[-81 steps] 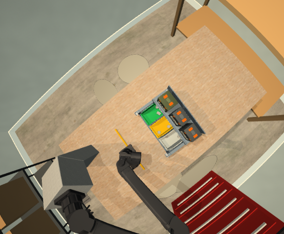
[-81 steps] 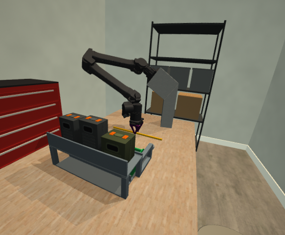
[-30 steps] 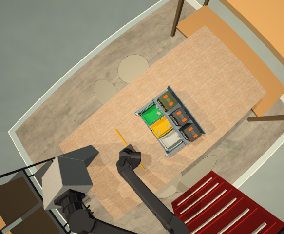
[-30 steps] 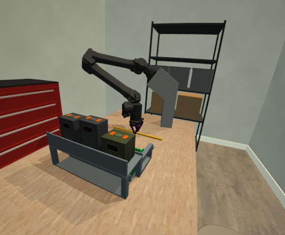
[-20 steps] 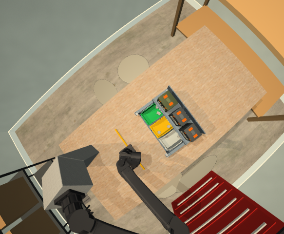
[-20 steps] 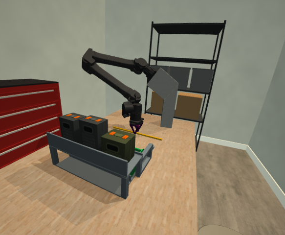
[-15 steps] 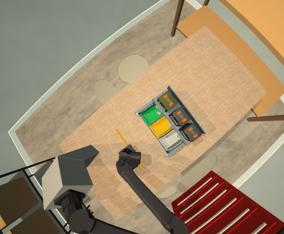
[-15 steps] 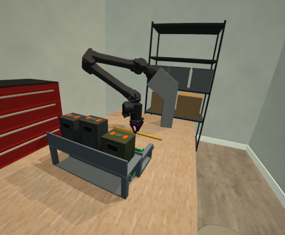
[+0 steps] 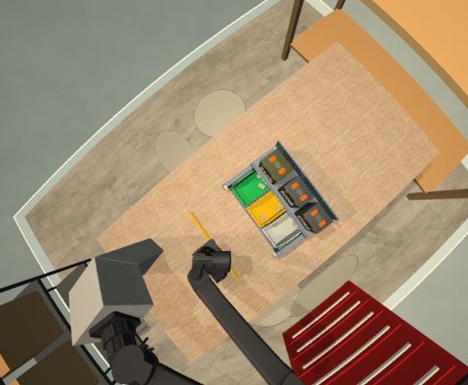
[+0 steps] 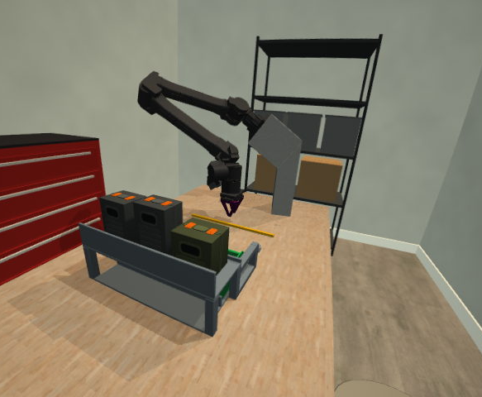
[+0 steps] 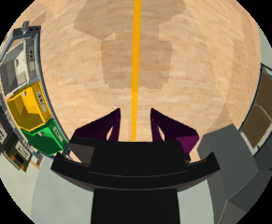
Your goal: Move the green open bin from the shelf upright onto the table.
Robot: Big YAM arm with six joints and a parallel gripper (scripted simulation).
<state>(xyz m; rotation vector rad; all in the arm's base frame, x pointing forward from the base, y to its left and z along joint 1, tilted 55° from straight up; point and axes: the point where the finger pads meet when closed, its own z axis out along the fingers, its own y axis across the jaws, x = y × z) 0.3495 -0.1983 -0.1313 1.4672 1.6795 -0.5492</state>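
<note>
The thin yellow bar lies 5 cm below my hand. Also, from my hand: green open bin (31 cm ahead, 10 cm to the left, 2 cm below); then yellow bin (31 cm ahead, 1 cm to the right, 2 cm below); then pale grey bin (30 cm ahead, 13 cm to the right, 2 cm below).
</note>
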